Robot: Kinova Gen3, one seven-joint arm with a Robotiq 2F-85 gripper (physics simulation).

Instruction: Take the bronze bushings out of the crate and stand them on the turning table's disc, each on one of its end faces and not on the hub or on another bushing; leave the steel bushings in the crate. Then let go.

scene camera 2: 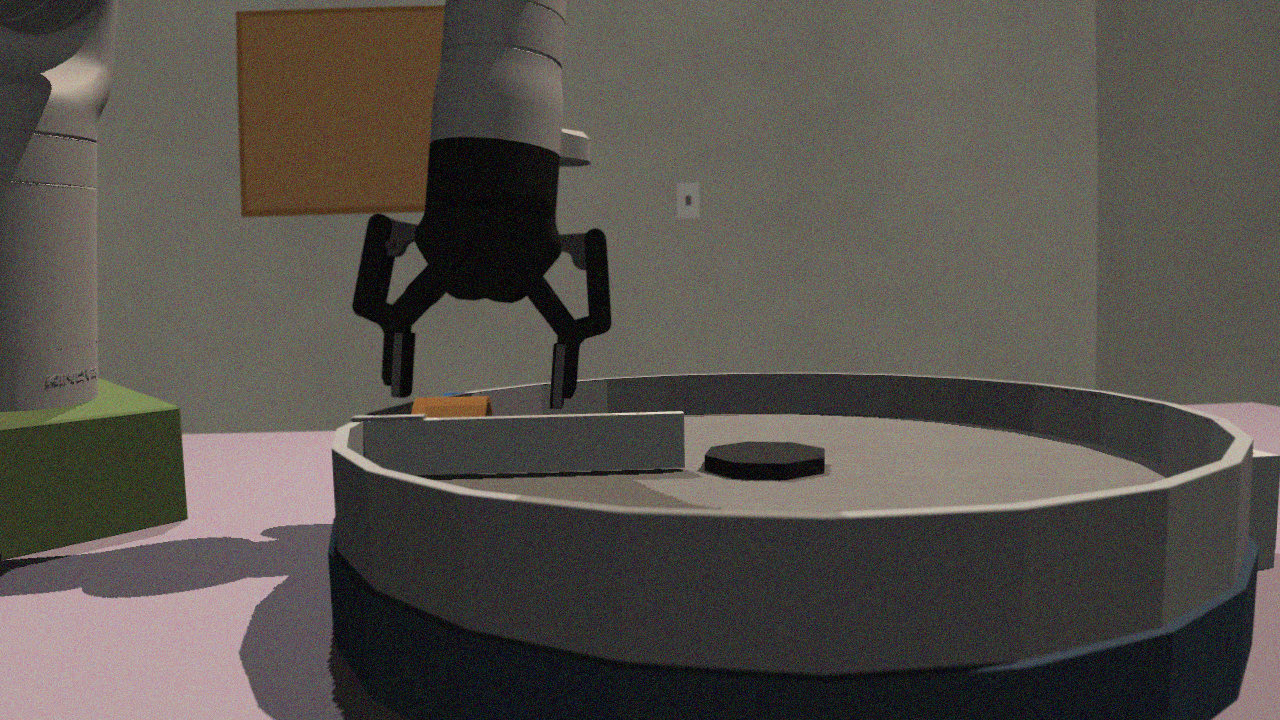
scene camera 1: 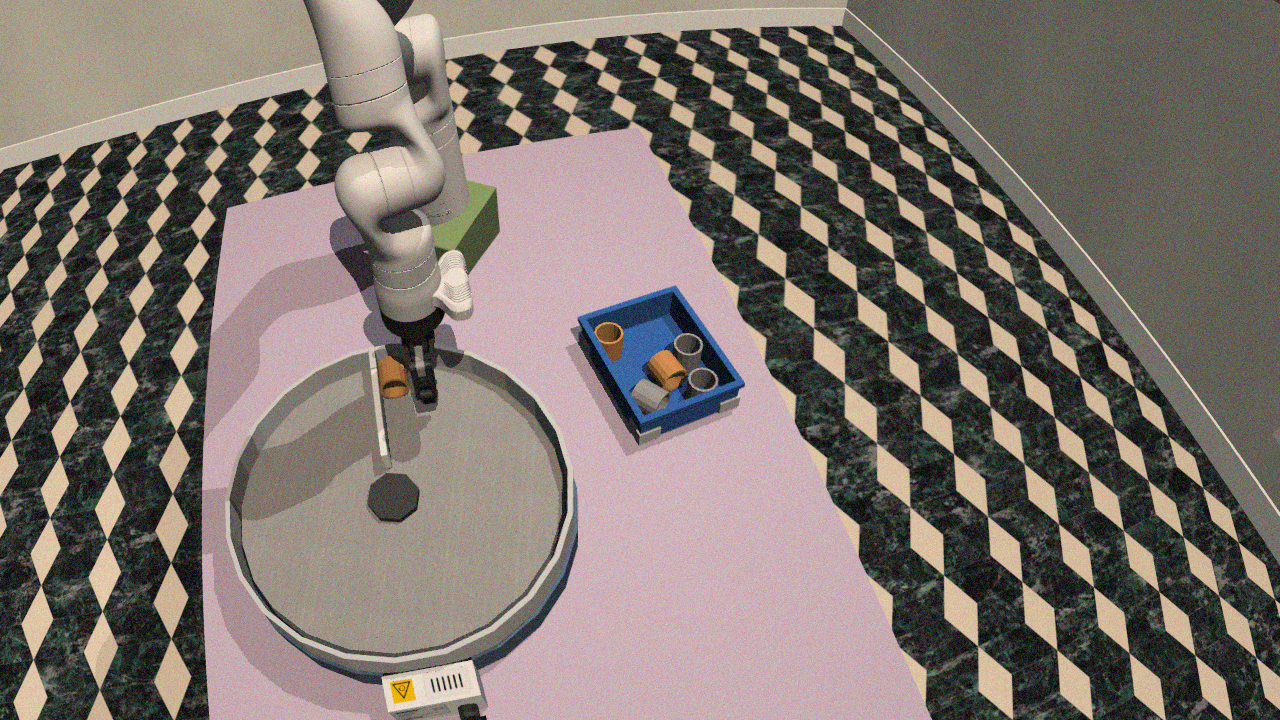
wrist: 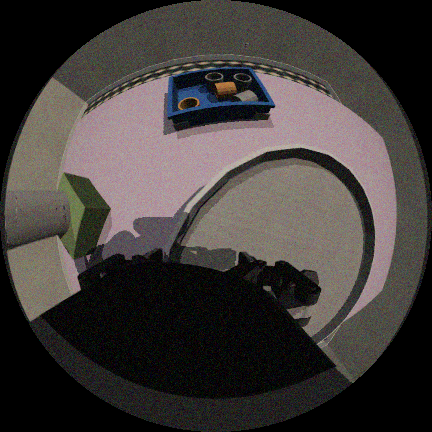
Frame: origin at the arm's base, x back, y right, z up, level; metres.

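Seen in the pictures: gripper, fingertip midpoint: [scene camera 2: 478,401] [wrist: 199,259]; arm's base at its link origin: [scene camera 2: 22,397] [scene camera 1: 440,201] [wrist: 61,211].
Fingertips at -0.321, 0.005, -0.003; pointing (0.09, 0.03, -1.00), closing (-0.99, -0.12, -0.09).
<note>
Offsets run from my fingertips to a thing's middle, as dx, dy, dz. "pt": to the spot under its first point.
My gripper [scene camera 1: 418,376] [scene camera 2: 480,396] [wrist: 199,259] is open and empty, pointing down over the disc's edge zone. A bronze bushing {+0.000, +0.046, -0.011} [scene camera 1: 392,376] [scene camera 2: 452,407] lies on its side on the disc {-0.165, +0.042, -0.031} [scene camera 1: 465,555] [scene camera 2: 895,438] [wrist: 300,210], close beside the fingers; the wrist view does not show it. In the blue crate {+0.031, -0.298, -0.058} [scene camera 1: 689,415] [wrist: 220,114], one bronze bushing {+0.071, -0.237, -0.059} [scene camera 1: 609,340] [wrist: 188,104] stands upright and another bronze bushing {+0.015, -0.307, -0.059} [scene camera 1: 665,369] [wrist: 225,88] lies tilted. Two steel bushings {+0.042, -0.338, -0.059} [scene camera 1: 687,349] {-0.018, -0.347, -0.059} [scene camera 1: 702,383] stand upright; a third steel bushing {-0.027, -0.278, -0.059} [scene camera 1: 650,394] [wrist: 246,95] lies over.
A fixed-looking bar {pt -0.073, +0.055, +0.000} [scene camera 1: 380,420] [scene camera 2: 554,443] runs from the rim towards the dark hub {-0.165, +0.042, -0.026} [scene camera 1: 392,497] [scene camera 2: 763,459], next to the lying bushing. A raised wall [scene camera 2: 805,573] rings the disc. A green block [scene camera 1: 483,219] [scene camera 2: 89,465] [wrist: 92,200] is at the arm's base.
</note>
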